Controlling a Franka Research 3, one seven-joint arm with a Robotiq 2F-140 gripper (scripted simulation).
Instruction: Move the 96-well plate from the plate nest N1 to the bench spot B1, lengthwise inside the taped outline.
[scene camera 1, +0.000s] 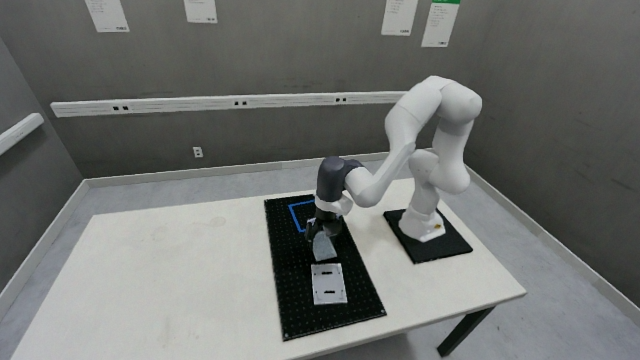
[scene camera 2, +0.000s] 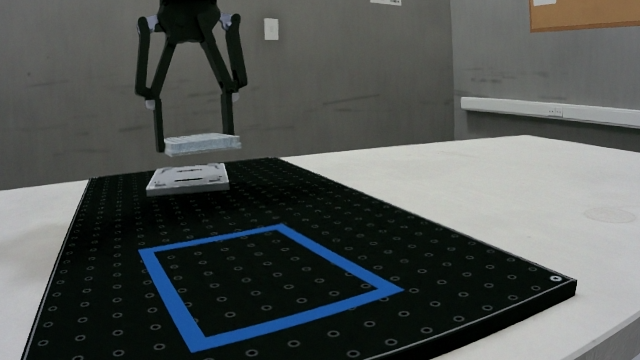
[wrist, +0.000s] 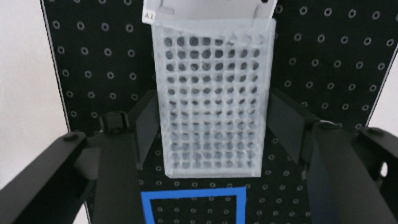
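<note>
I see my gripper (scene camera 2: 195, 147), and I see my gripper (wrist: 212, 104) again. A clear 96-well plate (scene camera 2: 185, 145) is visible to me, and the same clear 96-well plate (wrist: 199, 127) shows too. I can also see a plate nest N1 (scene camera 2: 169, 176), and that plate nest N1 (scene camera 1: 329, 282) is visible again.
</note>
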